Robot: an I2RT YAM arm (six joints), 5 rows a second.
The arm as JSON. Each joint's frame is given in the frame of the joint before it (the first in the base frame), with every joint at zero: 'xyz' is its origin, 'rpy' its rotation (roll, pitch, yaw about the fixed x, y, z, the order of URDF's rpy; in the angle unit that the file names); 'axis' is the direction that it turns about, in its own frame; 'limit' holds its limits. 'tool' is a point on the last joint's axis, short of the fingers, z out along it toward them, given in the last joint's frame.
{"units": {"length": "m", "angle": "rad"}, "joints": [
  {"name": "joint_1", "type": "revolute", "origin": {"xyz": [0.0, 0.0, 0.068], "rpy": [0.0, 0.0, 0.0]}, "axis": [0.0, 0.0, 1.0], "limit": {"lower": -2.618, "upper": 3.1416}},
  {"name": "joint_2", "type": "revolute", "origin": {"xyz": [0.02, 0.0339, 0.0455], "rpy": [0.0, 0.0, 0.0]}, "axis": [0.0, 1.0, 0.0], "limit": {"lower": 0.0, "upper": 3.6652}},
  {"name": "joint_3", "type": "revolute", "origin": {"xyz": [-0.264, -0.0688, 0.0], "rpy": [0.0, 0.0, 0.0]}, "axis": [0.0, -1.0, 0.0], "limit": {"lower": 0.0, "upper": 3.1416}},
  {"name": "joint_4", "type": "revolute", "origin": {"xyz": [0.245, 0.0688, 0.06], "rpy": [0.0, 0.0, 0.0]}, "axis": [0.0, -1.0, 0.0], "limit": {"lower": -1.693, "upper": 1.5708}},
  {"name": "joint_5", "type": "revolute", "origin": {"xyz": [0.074, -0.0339, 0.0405], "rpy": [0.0, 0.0, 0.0]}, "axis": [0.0, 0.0, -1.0], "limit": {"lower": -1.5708, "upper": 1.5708}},
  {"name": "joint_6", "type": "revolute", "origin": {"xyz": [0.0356, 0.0, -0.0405], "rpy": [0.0, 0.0, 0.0]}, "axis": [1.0, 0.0, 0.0], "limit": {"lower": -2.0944, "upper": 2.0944}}
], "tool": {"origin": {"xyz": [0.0, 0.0, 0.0], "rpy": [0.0, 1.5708, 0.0]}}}
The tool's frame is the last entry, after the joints.
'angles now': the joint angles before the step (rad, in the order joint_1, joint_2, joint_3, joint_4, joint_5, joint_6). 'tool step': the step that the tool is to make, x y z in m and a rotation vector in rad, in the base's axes. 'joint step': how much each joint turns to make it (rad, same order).
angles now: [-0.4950, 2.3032, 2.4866, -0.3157, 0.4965, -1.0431]
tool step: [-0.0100, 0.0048, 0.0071, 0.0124, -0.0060, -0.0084]
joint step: [-0.0007, -0.0582, -0.0666, -0.0002, 0.0058, 0.0167]
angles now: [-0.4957, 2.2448, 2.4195, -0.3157, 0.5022, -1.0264]
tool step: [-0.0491, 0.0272, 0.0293, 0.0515, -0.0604, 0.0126]
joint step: [-0.0004, -0.2599, -0.2817, 0.0123, -0.0236, 0.0809]
